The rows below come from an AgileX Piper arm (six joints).
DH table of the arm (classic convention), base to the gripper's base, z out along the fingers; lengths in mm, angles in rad. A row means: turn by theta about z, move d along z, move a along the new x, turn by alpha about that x. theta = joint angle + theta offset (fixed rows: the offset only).
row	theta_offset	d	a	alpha
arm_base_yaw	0	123	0	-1.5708
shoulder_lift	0.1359	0	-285	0
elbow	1.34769	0	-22	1.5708
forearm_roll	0	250.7	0	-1.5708
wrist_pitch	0	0	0	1.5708
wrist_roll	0	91	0	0
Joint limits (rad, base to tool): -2.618..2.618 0..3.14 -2.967..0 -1.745..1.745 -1.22..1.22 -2.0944..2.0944
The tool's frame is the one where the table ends.
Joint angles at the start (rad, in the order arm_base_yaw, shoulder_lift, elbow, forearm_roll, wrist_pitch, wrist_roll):
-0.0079 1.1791 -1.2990 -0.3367 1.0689 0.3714
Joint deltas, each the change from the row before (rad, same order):
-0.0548 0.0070 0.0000 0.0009 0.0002 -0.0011
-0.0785 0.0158 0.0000 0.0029 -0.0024 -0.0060
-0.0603 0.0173 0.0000 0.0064 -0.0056 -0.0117
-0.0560 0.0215 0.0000 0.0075 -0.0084 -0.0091
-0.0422 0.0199 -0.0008 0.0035 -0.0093 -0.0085
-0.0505 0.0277 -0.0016 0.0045 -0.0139 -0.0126
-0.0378 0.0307 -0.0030 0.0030 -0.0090 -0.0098
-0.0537 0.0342 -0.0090 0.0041 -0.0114 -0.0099
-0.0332 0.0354 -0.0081 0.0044 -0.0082 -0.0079
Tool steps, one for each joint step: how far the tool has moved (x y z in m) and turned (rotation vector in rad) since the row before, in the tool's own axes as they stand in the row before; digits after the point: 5 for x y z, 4 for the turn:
-0.00141 -0.01147 0.00488 0.0389 0.0112 0.0364
-0.00228 -0.01596 0.00895 0.0539 0.0198 0.0474
-0.00220 -0.01154 0.00884 0.0369 0.0182 0.0305
-0.00241 -0.01031 0.01018 0.0322 0.0197 0.0301
-0.00241 -0.00777 0.00888 0.0250 0.0144 0.0196
-0.00320 -0.00928 0.01195 0.0286 0.0181 0.0209
-0.00280 -0.00644 0.01222 0.0228 0.0229 0.0135
-0.00440 -0.01088 0.01316 0.0299 0.0207 0.0275
-0.00350 -0.00559 0.01292 0.0176 0.0236 0.0138

